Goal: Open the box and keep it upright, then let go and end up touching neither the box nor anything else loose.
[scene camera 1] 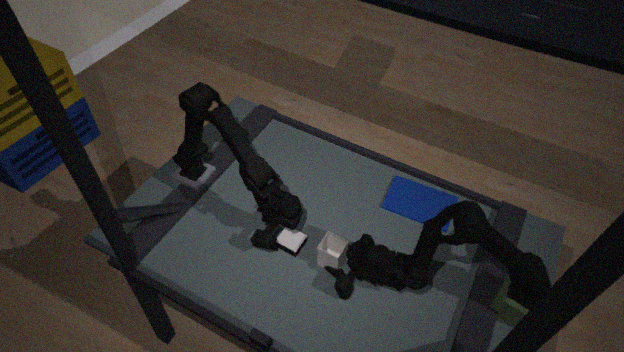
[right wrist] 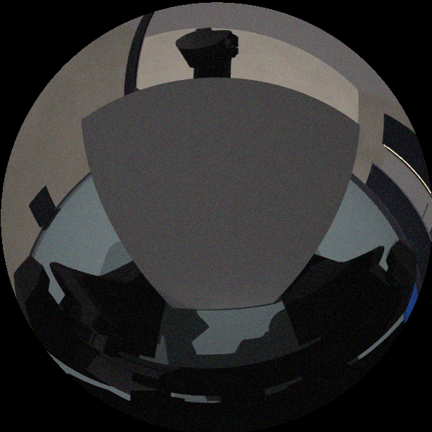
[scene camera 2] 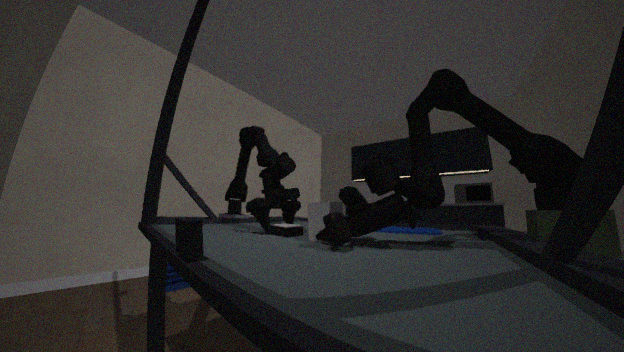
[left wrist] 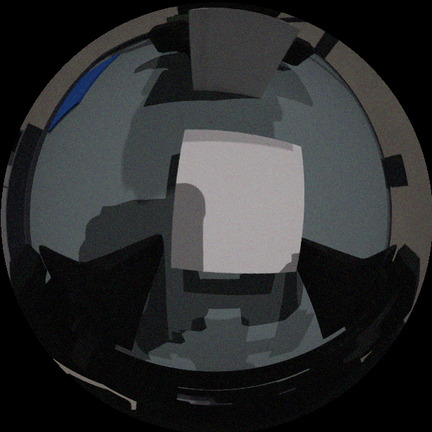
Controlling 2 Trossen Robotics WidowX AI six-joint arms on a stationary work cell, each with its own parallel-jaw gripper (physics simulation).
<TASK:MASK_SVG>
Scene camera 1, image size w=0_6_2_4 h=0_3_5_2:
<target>left gripper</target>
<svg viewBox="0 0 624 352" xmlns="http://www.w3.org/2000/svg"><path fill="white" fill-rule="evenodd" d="M300 200L297 212L291 217L271 209L262 210L258 207L257 211L263 215L262 222L266 222L268 226L265 230L257 229L250 239L251 243L254 246L265 249L272 248L278 251L277 239L273 232L280 224L290 230L296 228L303 213Z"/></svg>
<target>right gripper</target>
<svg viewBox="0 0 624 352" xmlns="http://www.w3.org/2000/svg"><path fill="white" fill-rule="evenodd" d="M368 234L363 234L360 240L353 242L348 247L346 252L347 264L351 268L348 274L345 274L342 268L338 270L324 266L337 279L334 287L339 298L348 299L354 289L352 284L354 277L357 277L360 281L362 279L369 280L374 285L376 283L375 270L368 259L368 252L375 244L372 236Z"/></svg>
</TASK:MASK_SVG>
